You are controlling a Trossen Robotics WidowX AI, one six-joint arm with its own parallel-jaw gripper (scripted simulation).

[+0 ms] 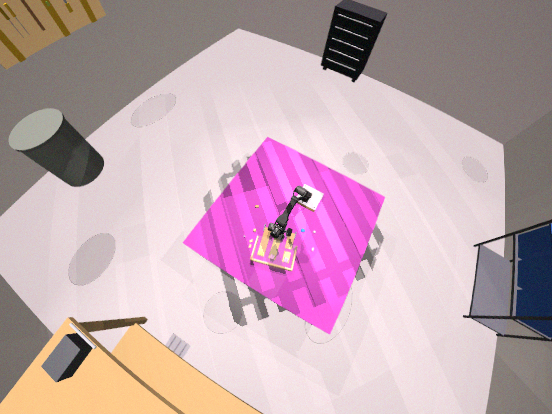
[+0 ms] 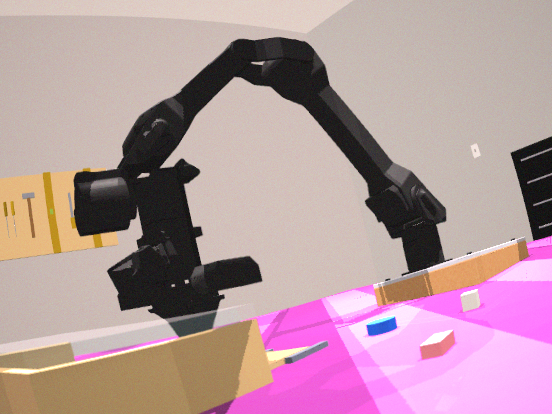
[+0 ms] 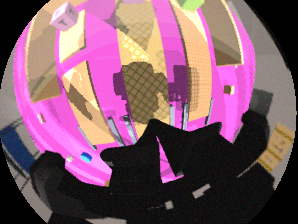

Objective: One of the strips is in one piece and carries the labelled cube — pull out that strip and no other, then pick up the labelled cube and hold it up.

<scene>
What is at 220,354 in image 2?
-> A tan tray.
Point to a tan strip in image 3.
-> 142,60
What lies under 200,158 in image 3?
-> The gripper.
</scene>
